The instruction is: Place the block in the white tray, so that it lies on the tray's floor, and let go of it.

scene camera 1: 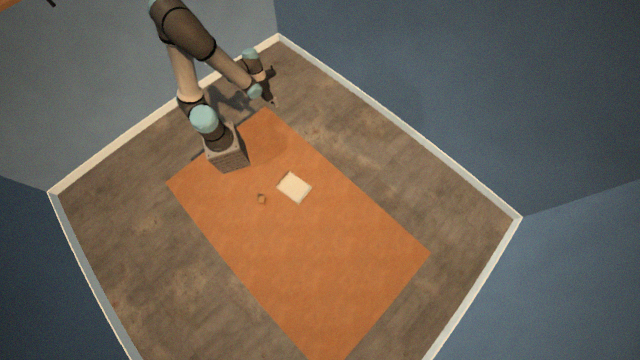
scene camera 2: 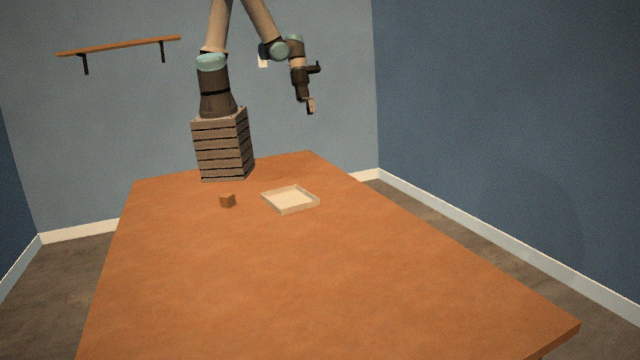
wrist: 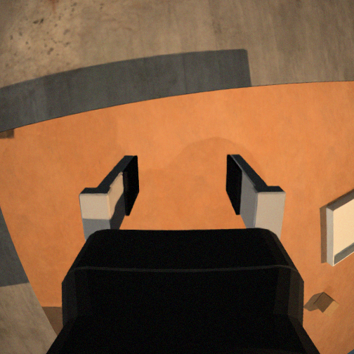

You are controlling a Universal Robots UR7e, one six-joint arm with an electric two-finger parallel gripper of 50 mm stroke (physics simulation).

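Frame: origin at the arm's base, x up, y left, z back, level; centimetres.
Seen in the pictures: gripper, fingertip midpoint: [scene camera 1: 275,104] [scene camera 2: 311,113]; arm's base, origin of the base link: [scene camera 1: 219,139] [scene camera 2: 218,113].
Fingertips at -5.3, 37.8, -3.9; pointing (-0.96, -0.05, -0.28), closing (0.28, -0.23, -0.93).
Offsets run from my fingertips to a thing's top centre, as dx, dy, dz. Level surfaces: height alone.
A small brown block {-16.7, -45.5, -28.2} [scene camera 1: 261,199] [scene camera 2: 227,200] [wrist: 325,302] sits on the orange table, apart from the tray. The shallow white tray {-18.3, -27.8, -37.3} [scene camera 1: 294,187] [scene camera 2: 290,199] [wrist: 342,231] lies flat on the table beside the block, and its floor is bare; in the wrist view part of it shows at the right edge. My gripper [scene camera 1: 273,103] [scene camera 2: 310,106] [wrist: 182,173] is open and empty. It hangs high, well above and away from both block and tray, towards the back of the table in scene view 2.
The arm's ribbed pedestal [scene camera 1: 230,160] [scene camera 2: 220,150] stands at the back end of the orange table {dx -20.3} [scene camera 1: 320,260] [scene camera 2: 320,280] [wrist: 170,120], behind the block. A wall shelf [scene camera 2: 120,45] hangs at the back left in scene view 2. Walls surround the table.
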